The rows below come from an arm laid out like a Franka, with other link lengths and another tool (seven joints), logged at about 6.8 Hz.
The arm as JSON. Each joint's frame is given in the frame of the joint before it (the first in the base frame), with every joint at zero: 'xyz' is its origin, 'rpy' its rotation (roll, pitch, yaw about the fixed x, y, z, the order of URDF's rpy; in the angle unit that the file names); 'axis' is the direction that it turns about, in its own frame. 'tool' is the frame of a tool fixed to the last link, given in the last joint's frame.
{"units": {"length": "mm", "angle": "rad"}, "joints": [
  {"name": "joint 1", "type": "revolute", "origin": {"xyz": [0.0, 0.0, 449.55], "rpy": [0.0, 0.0, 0.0]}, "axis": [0.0, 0.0, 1.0]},
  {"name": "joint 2", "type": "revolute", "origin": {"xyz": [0.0, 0.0, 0.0], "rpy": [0.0, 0.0, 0.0]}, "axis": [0.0, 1.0, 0.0]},
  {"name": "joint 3", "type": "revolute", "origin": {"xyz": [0.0, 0.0, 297.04], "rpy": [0.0, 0.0, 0.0]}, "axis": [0.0, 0.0, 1.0]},
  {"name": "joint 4", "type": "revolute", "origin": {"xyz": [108.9, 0.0, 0.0], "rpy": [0.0, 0.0, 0.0]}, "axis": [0.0, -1.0, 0.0]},
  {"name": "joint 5", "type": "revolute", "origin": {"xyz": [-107.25, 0.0, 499.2], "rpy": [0.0, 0.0, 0.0]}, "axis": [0.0, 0.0, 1.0]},
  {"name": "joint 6", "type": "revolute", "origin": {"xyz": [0.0, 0.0, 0.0], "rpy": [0.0, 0.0, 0.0]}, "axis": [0.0, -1.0, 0.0]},
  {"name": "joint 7", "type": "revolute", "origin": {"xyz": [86.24, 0.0, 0.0], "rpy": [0.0, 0.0, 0.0]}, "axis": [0.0, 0.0, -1.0]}
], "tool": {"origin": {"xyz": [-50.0, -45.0, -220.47], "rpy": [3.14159, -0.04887, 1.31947]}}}
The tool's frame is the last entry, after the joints.
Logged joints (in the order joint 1, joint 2, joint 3, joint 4, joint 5, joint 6, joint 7), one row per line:
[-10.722 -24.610 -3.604 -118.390 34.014 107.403 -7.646]
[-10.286 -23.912 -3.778 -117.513 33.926 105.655 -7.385]
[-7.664 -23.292 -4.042 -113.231 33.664 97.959 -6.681]
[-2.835 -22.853 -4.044 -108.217 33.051 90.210 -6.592]
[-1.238 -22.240 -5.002 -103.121 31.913 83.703 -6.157]
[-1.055 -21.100 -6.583 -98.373 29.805 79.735 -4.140]
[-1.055 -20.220 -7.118 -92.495 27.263 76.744 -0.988]
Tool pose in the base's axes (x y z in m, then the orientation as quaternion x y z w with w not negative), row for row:
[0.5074 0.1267 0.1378 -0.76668 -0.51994 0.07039 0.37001]
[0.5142 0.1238 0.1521 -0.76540 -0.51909 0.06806 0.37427]
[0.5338 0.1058 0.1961 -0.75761 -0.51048 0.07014 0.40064]
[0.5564 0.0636 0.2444 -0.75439 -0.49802 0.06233 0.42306]
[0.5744 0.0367 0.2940 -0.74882 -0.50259 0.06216 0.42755]
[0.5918 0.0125 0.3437 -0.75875 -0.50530 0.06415 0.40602]
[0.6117 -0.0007 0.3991 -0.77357 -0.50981 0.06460 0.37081]
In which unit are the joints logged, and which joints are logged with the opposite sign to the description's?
The joints are logged in degrees. Opposite sign: joint 1, joint 2.
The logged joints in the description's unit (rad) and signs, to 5 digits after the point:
[0.18713 0.42953 -0.06290 -2.06630 0.59366 1.87454 -0.13345]
[0.17952 0.41734 -0.06594 -2.05099 0.59212 1.84403 -0.12889]
[0.13376 0.40652 -0.07055 -1.97625 0.58755 1.70971 -0.11661]
[0.04948 0.39886 -0.07058 -1.88874 0.57685 1.57446 -0.11505]
[0.02161 0.38816 -0.08730 -1.79980 0.55699 1.46089 -0.10746]
[0.01841 0.36826 -0.11490 -1.71693 0.52020 1.39164 -0.07226]
[0.01841 0.35291 -0.12423 -1.61434 0.47583 1.33944 -0.01724]

